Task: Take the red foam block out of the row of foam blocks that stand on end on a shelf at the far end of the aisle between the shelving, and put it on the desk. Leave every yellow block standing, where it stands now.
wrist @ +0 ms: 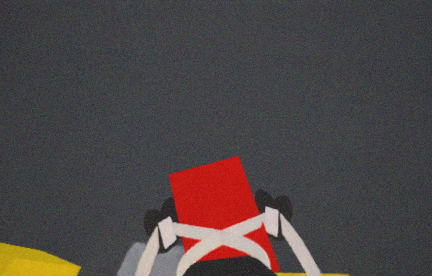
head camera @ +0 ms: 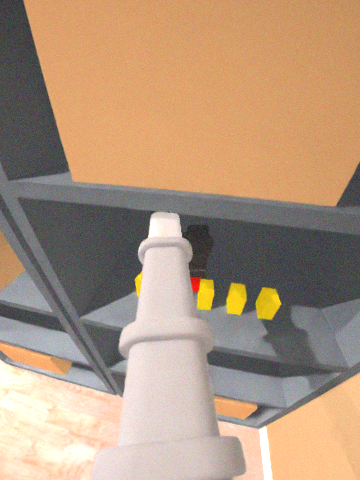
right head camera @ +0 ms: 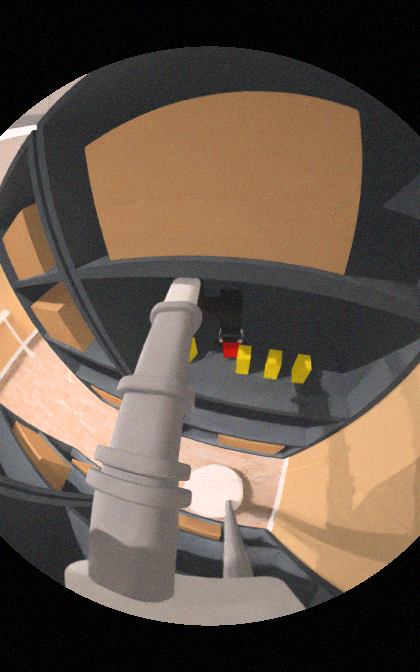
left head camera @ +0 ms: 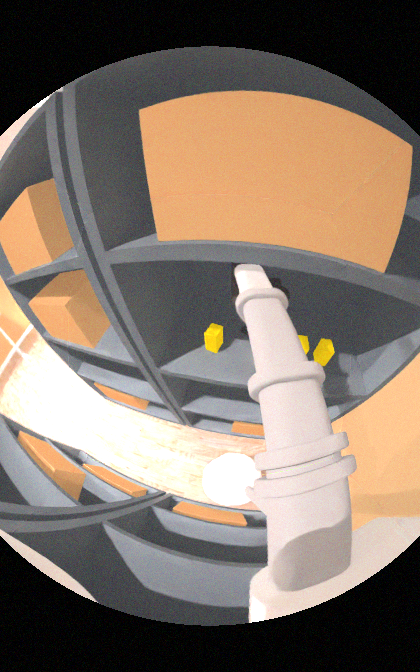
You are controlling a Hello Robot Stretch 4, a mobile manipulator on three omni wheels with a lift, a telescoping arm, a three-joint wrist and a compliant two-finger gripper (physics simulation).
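Frame: origin at the robot's base, x right, y ahead, z up, level; metres.
Seen in the pictures: gripper, fingertip midpoint: (wrist: 218,209).
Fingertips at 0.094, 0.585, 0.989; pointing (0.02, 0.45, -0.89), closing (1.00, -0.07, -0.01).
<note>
A point is followed by its place in that frame, as x, y, z.
The red foam block (head camera: 195,284) @[0.104, 0.523, 1.026] (right head camera: 231,349) (wrist: 212,197) @[0.091, 0.584, 1.033] is between the fingers of my gripper (right head camera: 231,336) (wrist: 218,209) @[0.094, 0.585, 0.989], which is shut on it. It looks slightly turned in the wrist view. I cannot tell whether its lower end touches the shelf (head camera: 240,334) @[0.232, 0.365, 0.963] (right head camera: 225,385). Three yellow blocks (head camera: 236,299) @[0.225, 0.439, 1.043] (right head camera: 273,364) stand upright to its right, the nearest very close beside it. Another yellow block (head camera: 139,284) @[-0.093, 0.523, 1.037] (left head camera: 214,338) (right head camera: 193,350) stands to its left, partly behind the arm in the head view. The arm hides the red block in the left head view. The desk does not show.
A large cardboard box (head camera: 200,100) @[0.047, 0.382, 1.544] (left head camera: 275,170) (right head camera: 230,180) fills much of the bay above. The upper shelf edge (head camera: 240,204) @[0.115, 0.344, 1.416] runs close over the arm (head camera: 167,360) @[-0.001, 0.154, 1.377]. A dark upright (left head camera: 117,310) stands at the left, a tan wall (right head camera: 380,450) at the right.
</note>
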